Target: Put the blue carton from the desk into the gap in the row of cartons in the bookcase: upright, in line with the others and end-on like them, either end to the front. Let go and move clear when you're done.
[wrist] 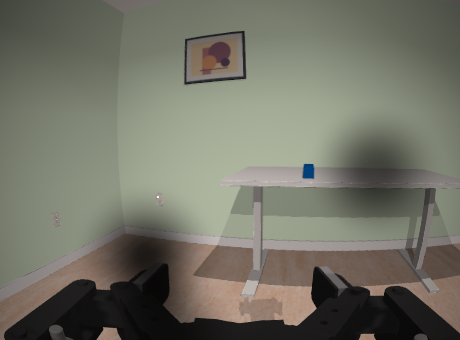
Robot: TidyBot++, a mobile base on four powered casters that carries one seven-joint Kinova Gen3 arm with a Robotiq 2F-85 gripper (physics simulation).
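The blue carton (308, 171) is small in the wrist view and stands on the desk (270, 176), left of the middle of its top, near the front edge. My gripper (240, 282) is open, with its two fingers wide apart at the bottom of the view and no object between them. It is well short of the desk, and the carton is farther off, above and to the right of the fingers in the picture. The bookcase and its row of cartons do not show in this view.
The desk has grey legs (257, 225) (425, 227) with feet on the wood floor. A green wall (300, 115) stands behind it and another wall (60, 125) is at the left. A framed picture (215, 57) hangs above, and wall outlets (160, 199) (56, 218) show low down.
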